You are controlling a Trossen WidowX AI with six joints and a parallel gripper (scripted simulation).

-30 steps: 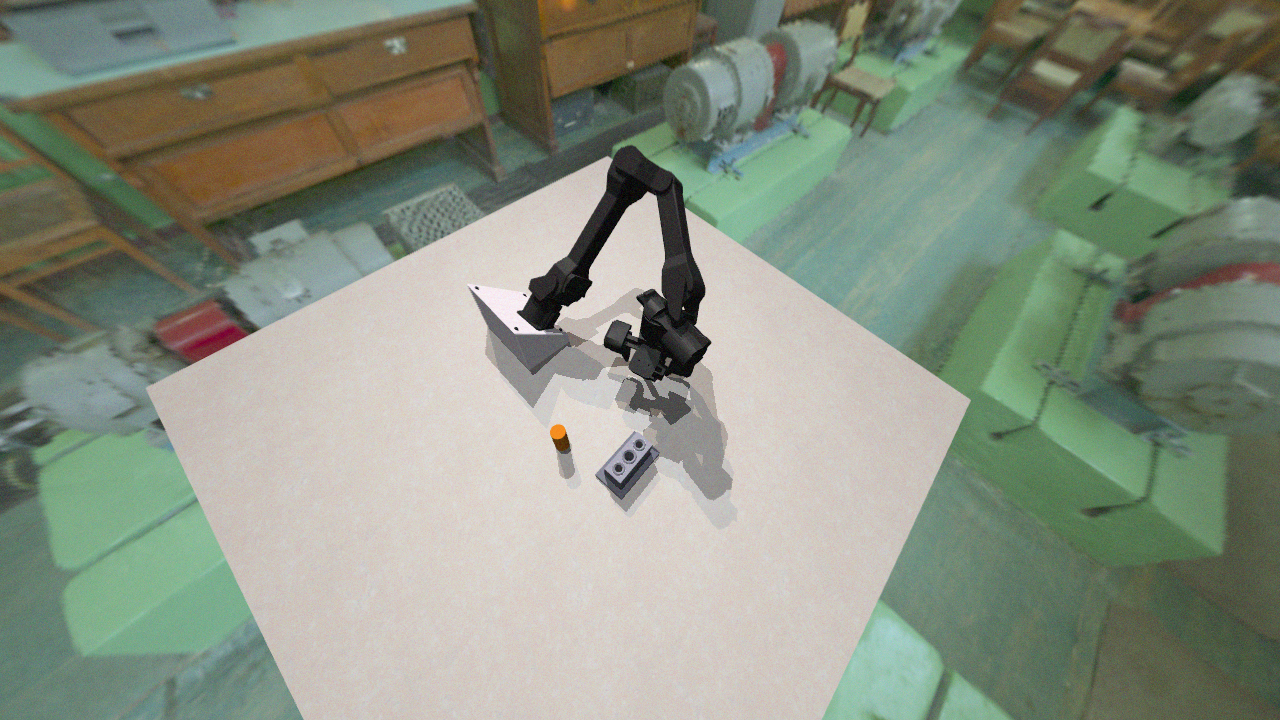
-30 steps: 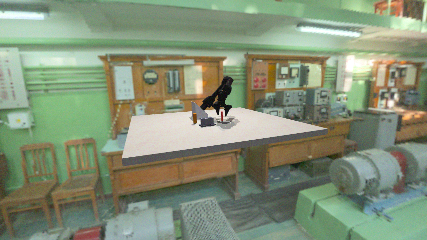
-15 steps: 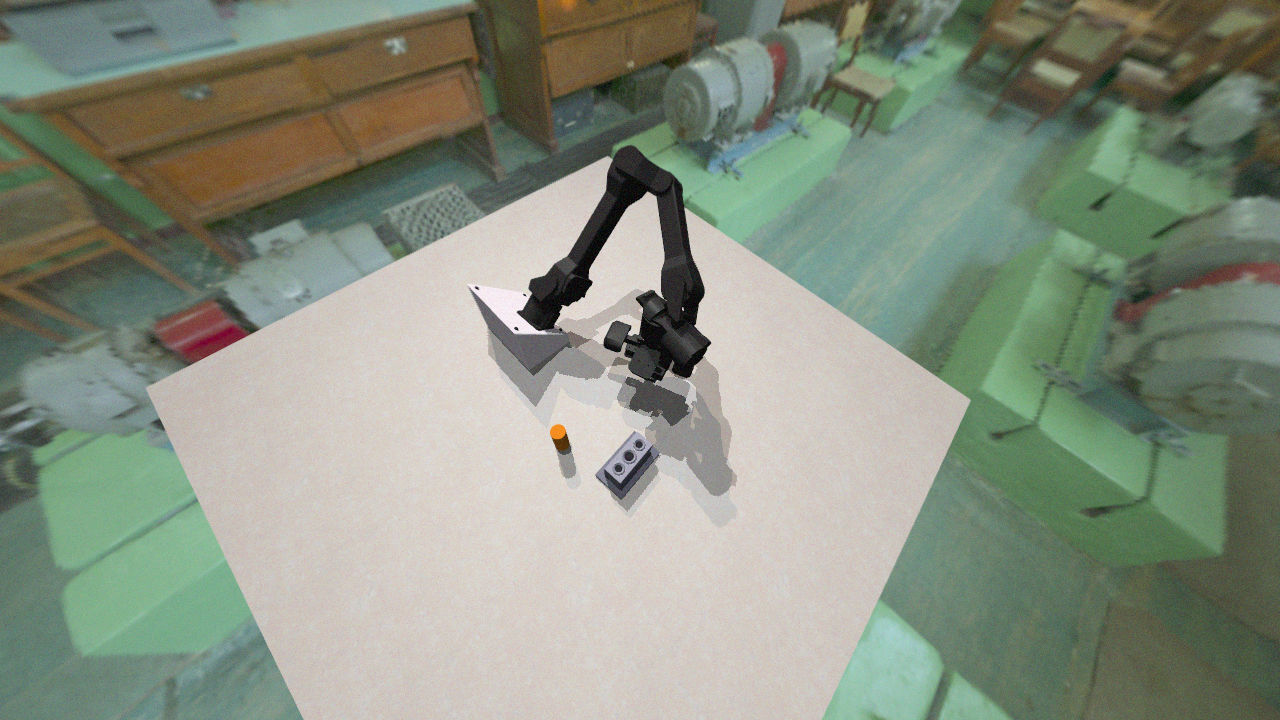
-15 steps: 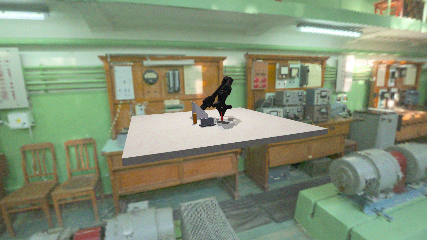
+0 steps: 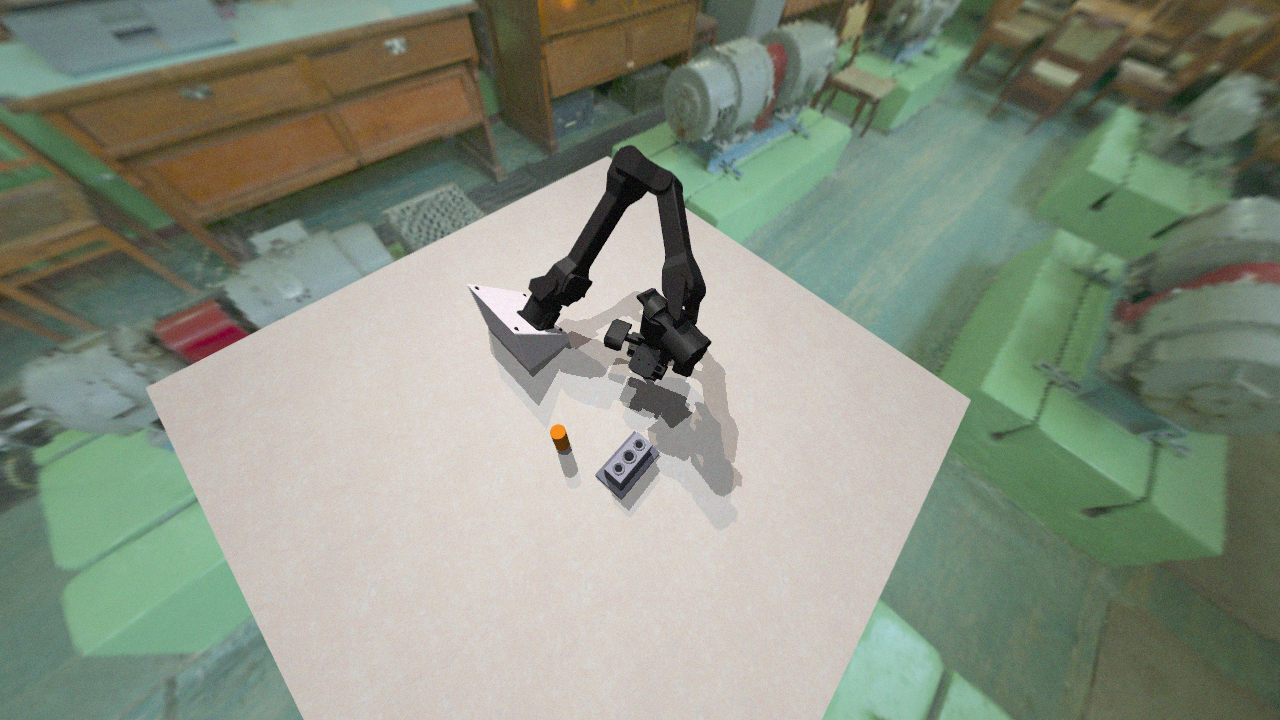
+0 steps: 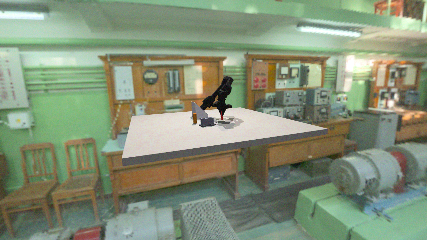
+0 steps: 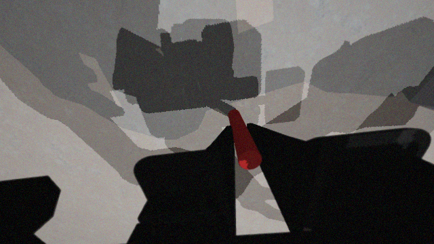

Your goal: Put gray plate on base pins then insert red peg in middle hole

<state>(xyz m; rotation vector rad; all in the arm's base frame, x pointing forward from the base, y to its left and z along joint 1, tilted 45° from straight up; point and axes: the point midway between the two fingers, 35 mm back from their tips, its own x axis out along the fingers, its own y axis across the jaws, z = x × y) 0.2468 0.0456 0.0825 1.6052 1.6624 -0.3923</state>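
The gray plate is 18 cm to the right of my gripper tip and 10 cm ahead of it. Round my gripper tip: red peg: right at my gripper tip; then dark base: 18 cm to the right, 10 cm ahead, 4 cm below; then orange peg: 24 cm to the right, 3 cm behind.
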